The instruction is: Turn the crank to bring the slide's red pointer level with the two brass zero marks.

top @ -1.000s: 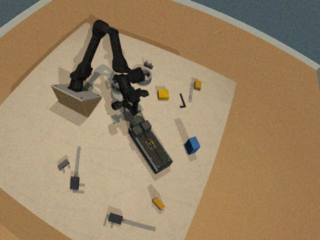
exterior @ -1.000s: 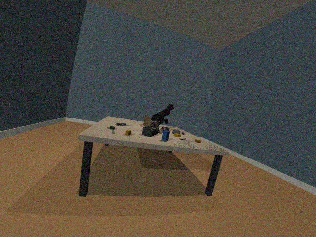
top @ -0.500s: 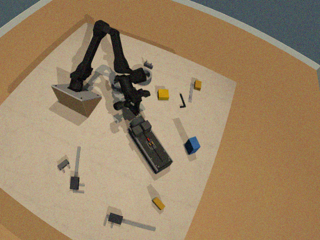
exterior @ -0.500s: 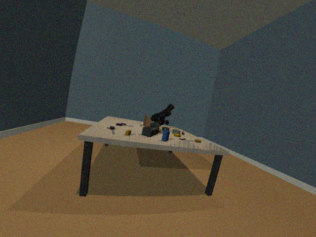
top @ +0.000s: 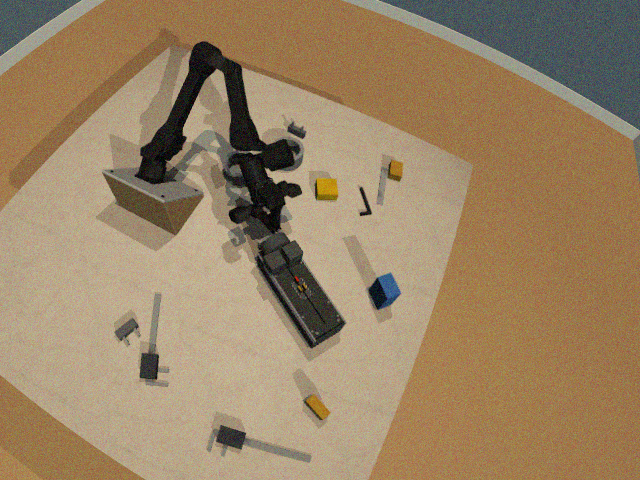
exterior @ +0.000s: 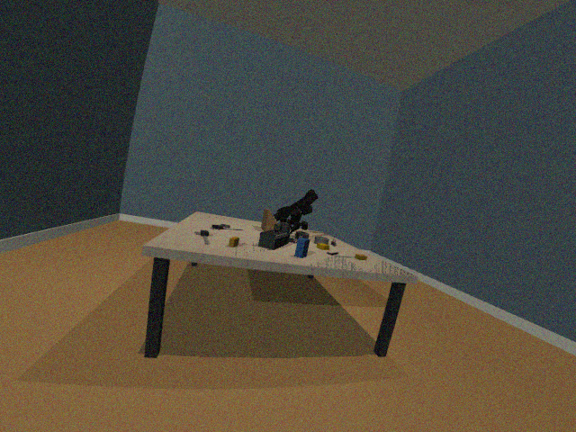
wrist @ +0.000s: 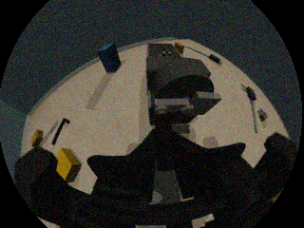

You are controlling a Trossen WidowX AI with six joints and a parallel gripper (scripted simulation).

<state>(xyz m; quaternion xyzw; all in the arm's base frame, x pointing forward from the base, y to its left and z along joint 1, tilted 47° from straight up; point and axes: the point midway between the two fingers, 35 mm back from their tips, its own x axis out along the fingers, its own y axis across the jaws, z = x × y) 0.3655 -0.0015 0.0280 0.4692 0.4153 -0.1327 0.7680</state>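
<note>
The crank handle lies 30 mm above my gripper tip, 10 mm to the left of it and 10 mm behind it. From my gripper tip the other things lie so: yellow block 220 mm to the left, 70 mm ahead, 50 mm below; red pointer 110 mm to the right, 100 mm ahead, 20 mm above; black hex key 220 mm to the left, 190 mm ahead, 60 mm below.
</note>
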